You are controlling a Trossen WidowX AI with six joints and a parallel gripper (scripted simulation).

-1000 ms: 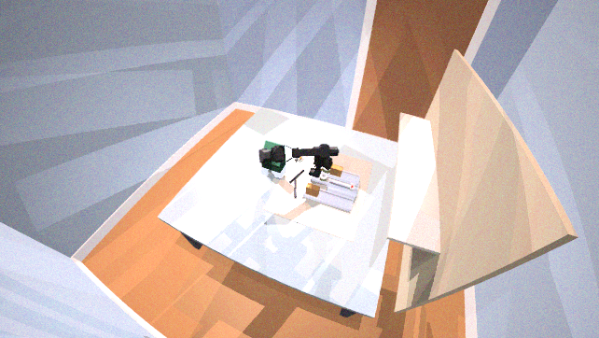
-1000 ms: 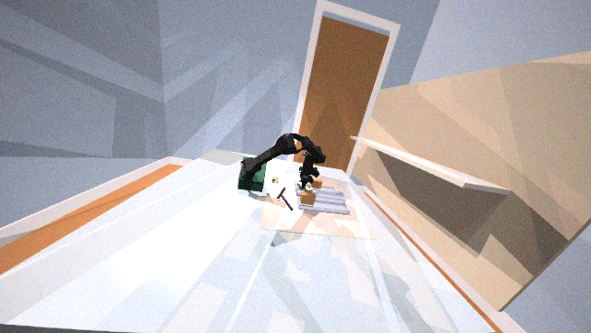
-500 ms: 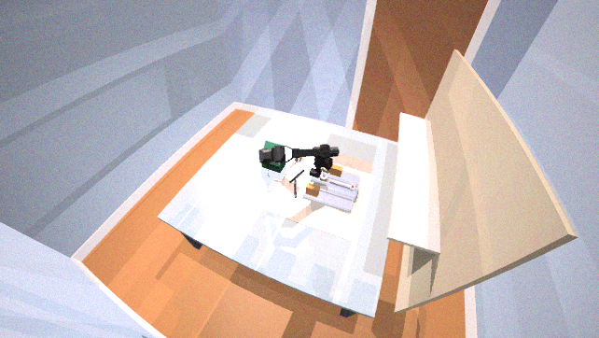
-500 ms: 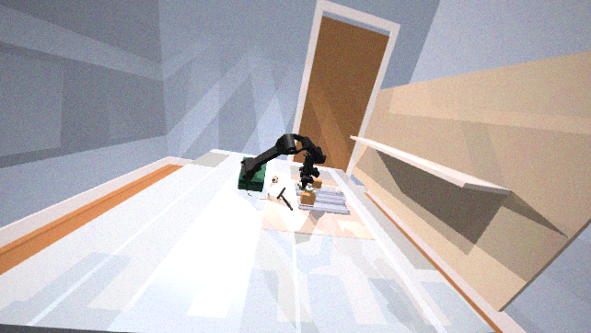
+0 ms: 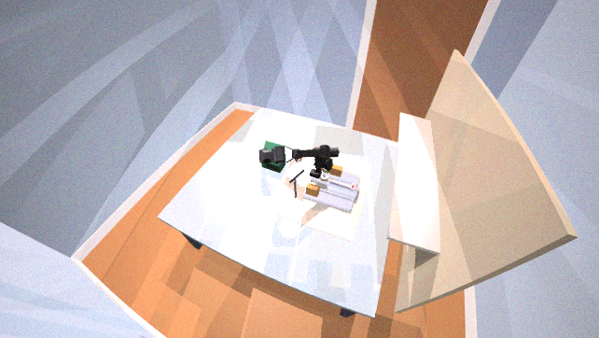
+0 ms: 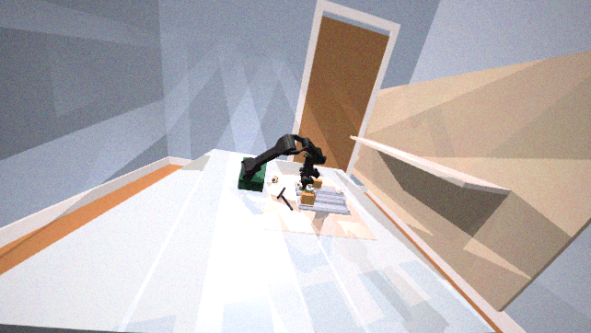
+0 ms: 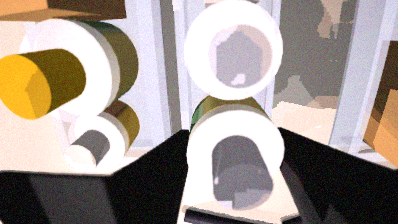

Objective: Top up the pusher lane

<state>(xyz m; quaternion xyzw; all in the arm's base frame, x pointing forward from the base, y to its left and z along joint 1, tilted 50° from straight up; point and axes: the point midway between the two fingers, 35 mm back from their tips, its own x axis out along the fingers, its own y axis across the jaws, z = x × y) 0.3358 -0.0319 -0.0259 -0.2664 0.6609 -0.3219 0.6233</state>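
Right now the grey-lidded jar is 80 mm to the left of my gripper tip and 10 mm below it. Round my gripper tip: lane rack: 140 mm ahead, 30 mm to the right, 30 mm below.
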